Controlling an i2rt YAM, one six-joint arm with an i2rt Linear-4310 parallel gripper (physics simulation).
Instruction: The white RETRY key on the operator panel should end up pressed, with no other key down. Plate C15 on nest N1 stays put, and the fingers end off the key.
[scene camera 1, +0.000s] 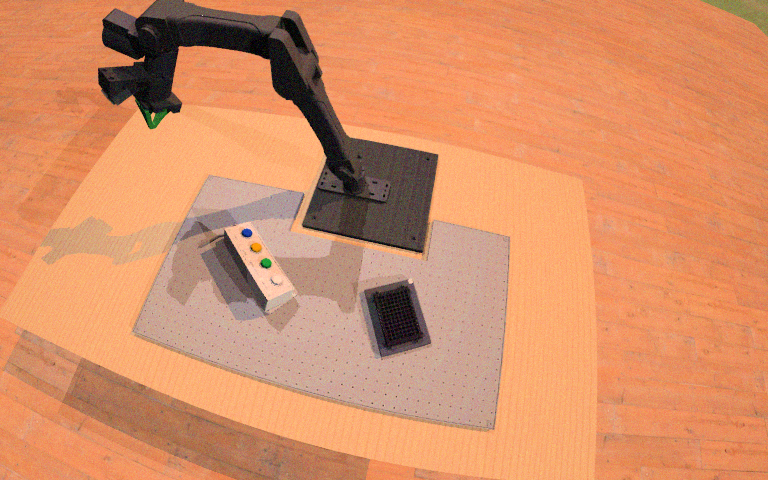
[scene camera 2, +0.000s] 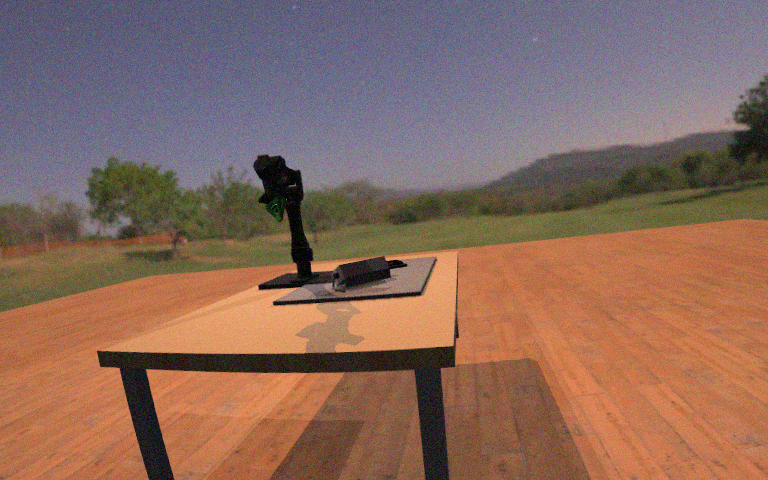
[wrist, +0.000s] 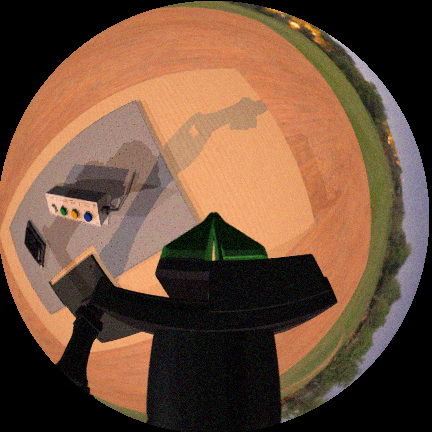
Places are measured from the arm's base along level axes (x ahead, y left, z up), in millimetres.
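Where they show: gripper, fingertip midpoint: (scene camera 1: 152, 128) (scene camera 2: 280, 220) (wrist: 213, 217); arm's base, link origin: (scene camera 1: 354, 186) (scene camera 2: 305, 279).
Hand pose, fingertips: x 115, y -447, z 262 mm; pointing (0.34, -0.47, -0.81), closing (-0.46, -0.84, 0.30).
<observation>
Things, the pixels of their centre, and the offset from my fingertips. "spot": a spot on its surface instead. Level surfaces: height alone.
- operator panel, body centre: (scene camera 1: 256, 264) (wrist: 73, 203) (scene camera 2: 360, 271) dy +280, dx +184, dz -225 mm
- white RETRY key, body centre: (scene camera 1: 276, 280) (wrist: 53, 208) dy +352, dx +213, dz -203 mm
- green key, body centre: (scene camera 1: 266, 263) (wrist: 63, 210) dy +313, dx +182, dz -203 mm
- black plate C15, body centre: (scene camera 1: 397, 315) (wrist: 31, 244) dy +638, dx +218, dz -248 mm
- dark nest N1, surface spot: (scene camera 1: 386, 352) spot: dy +631, dx +305, dz -255 mm
- grey perforated board, surface height: dz -266 mm
- wooden table, surface height: dz -280 mm
- cable, surface spot: (scene camera 1: 210, 241) spot: dy +106, dx +147, dz -261 mm
The operator panel (scene camera 1: 253, 262) (scene camera 2: 362, 272) (wrist: 75, 213) is a slanted box with a row of round keys. The white RETRY key (scene camera 1: 276, 280) (wrist: 55, 207) is at one end, beside the green key (scene camera 1: 266, 263) (wrist: 63, 211); whether any key is down is too small to tell. The black plate C15 (scene camera 1: 398, 315) (wrist: 35, 243) sits on the dark nest N1 (scene camera 1: 386, 352); its label is not readable. My gripper (scene camera 1: 152, 126) (scene camera 2: 279, 219) (wrist: 213, 217) has green fingers. It is shut and empty, high above the table and well apart from the panel and plate.
The grey perforated board (scene camera 1: 453, 362) (scene camera 2: 407, 287) (wrist: 150, 225) lies on the wooden table (scene camera 1: 543, 339) (scene camera 2: 226, 333) (wrist: 240, 165). The black arm base (scene camera 1: 396, 209) is at the board's notch. A cable (scene camera 1: 210, 241) (wrist: 125, 192) leaves the panel's blue-key end.
</observation>
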